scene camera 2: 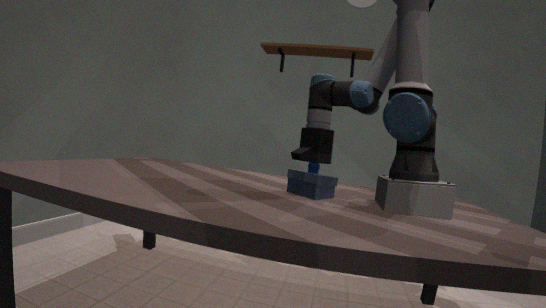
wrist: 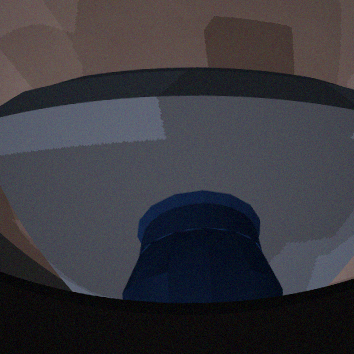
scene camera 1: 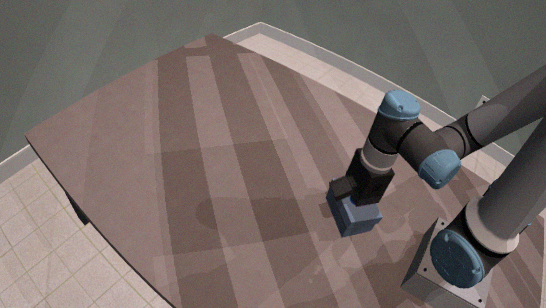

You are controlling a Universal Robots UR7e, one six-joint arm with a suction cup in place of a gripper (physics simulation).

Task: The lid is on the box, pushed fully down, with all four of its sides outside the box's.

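Frame: origin at the arm's base, x ahead, y left, z up, level; millimetres.
Seen in the pictures: hand, tool point: (scene camera 2: 312, 177) (wrist: 197, 209) (scene camera 1: 354, 203); arm's base, link origin: (scene camera 2: 413, 179).
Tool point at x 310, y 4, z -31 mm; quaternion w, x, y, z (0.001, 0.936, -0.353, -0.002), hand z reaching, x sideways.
Offsets run from my tool point to a thing's top centre. Level surfaces: height alone.
The blue-grey lid {dz +16, dx +1, dy -7 mm} (scene camera 1: 361, 212) (scene camera 2: 306, 176) (wrist: 200, 150) sits level over the blue-grey box {dz -7, dx +2, dy -5 mm} (scene camera 1: 356, 230) (scene camera 2: 311, 191), which stands on the table. The lid's side walls reach down over the upper part of the box, and its rim stands slightly outside the box at the right in scene camera 2. No gap shows between them in either scene view. The far sides are hidden, and the box cannot be told apart in the wrist view. My gripper, a blue suction cup (scene camera 1: 353, 201) (scene camera 2: 314, 172) (wrist: 200, 212), is on the lid's top and holds it.
The brown table {dz -58 mm} (scene camera 1: 125, 115) (scene camera 2: 125, 185) carries the arm's pale base block (scene camera 1: 417, 270) (scene camera 2: 417, 197), near the box on its right. A wooden shelf (scene camera 2: 317, 51) is on the wall behind. The arm's links stand above the box and base.
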